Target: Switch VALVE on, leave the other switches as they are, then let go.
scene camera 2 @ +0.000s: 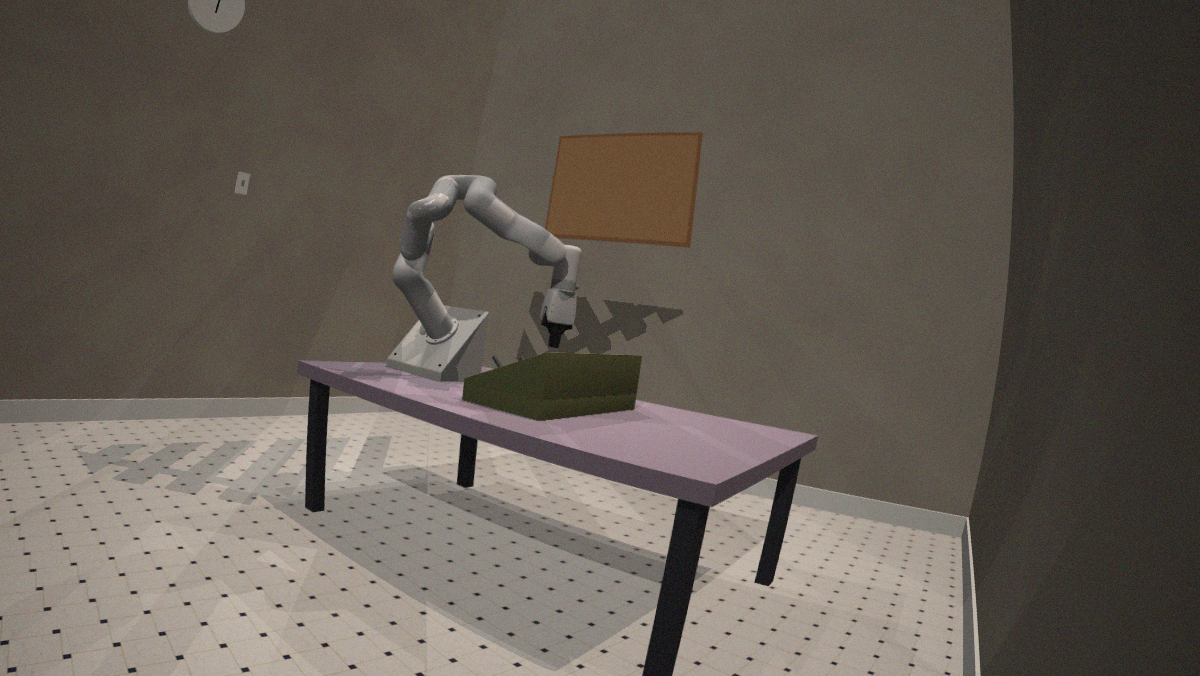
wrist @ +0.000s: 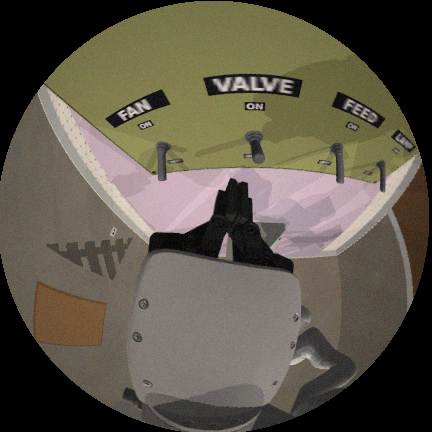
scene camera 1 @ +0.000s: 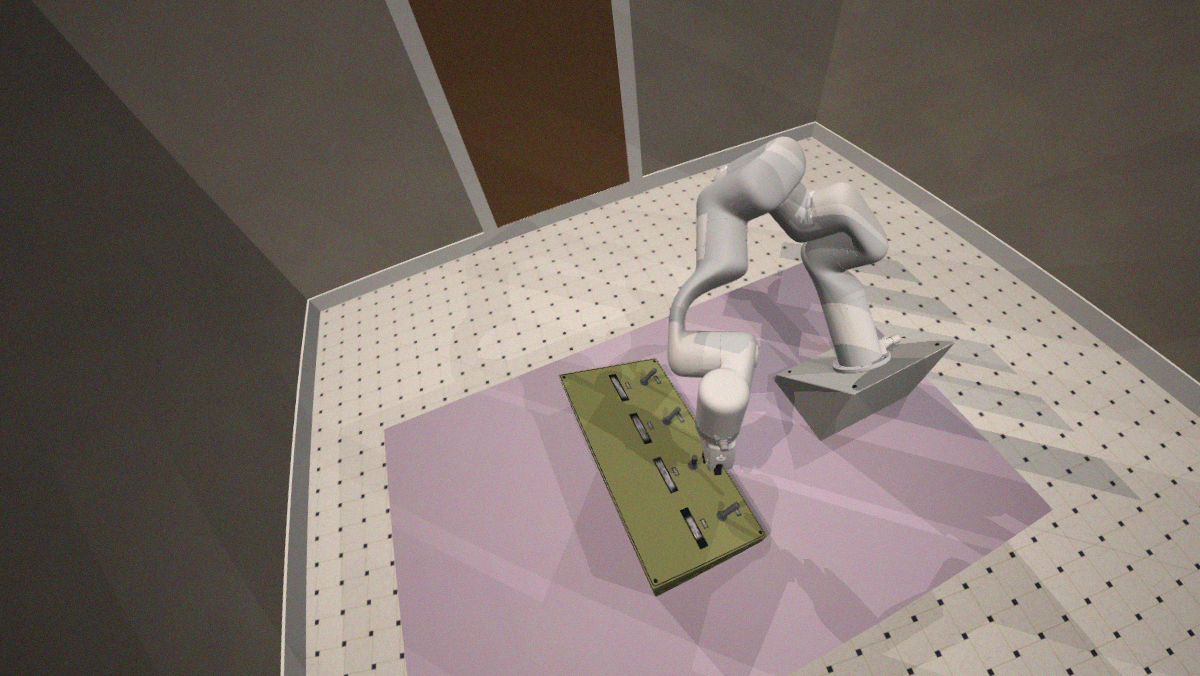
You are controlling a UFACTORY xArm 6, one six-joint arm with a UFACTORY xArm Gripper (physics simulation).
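Seen in the pictures: gripper, fingertip midpoint: (scene camera 2: 553,347) (wrist: 233,190); arm's base at its link origin: (scene camera 2: 442,331) (scene camera 1: 861,362).
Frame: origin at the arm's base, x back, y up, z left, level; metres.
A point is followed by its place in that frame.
The olive switch panel (scene camera 1: 617,470) @(z 0.074, x -0.610, y 0.008 m) (scene camera 2: 587,386) @(z 0.013, x -0.653, y -0.066 m) (wrist: 225,45) @(z 0.123, x -0.546, y -0.015 m) has a row of grey levers. The VALVE lever (scene camera 1: 693,461) @(z 0.093, x -0.451, y -0.019 m) (wrist: 256,149) @(z 0.090, x -0.452, y -0.017 m), below its label in the wrist view, leans differently from the others, towards its ON mark. The FAN lever (scene camera 1: 728,511) @(z 0.207, x -0.419, y -0.035 m) (wrist: 162,164) @(z 0.201, x -0.416, y -0.033 m), FEED lever (scene camera 1: 671,415) @(z -0.030, x -0.456, y -0.034 m) (wrist: 339,165) @(z -0.028, x -0.454, y -0.033 m) and LAMP lever (scene camera 1: 649,377) @(z -0.145, x -0.473, y -0.036 m) (wrist: 382,177) @(z -0.146, x -0.473, y -0.035 m) lean away from their ON marks. My gripper (scene camera 1: 717,470) @(z 0.109, x -0.421, y 0.011 m) (scene camera 2: 553,345) @(z 0.109, x -0.421, y 0.011 m) (wrist: 233,190) @(z 0.109, x -0.421, y 0.011 m) is shut and empty, beside the VALVE lever on its OFF side, apart from it in the wrist view.
The panel lies on a pink table (scene camera 1: 478,470) @(z -0.082, x -0.957, y -0.147 m) (scene camera 2: 713,453) @(z -0.026, x -1.079, y -0.147 m). The arm's grey wedge base (scene camera 1: 890,390) @(z 0.078, x 0.032, y -0.020 m) (scene camera 2: 466,344) @(z 0.010, x -0.130, y -0.026 m) stands on the table on the panel's lever side. The FAN and FEED levers flank the VALVE lever. A corkboard (scene camera 2: 625,188) (wrist: 70,315) hangs on the wall.
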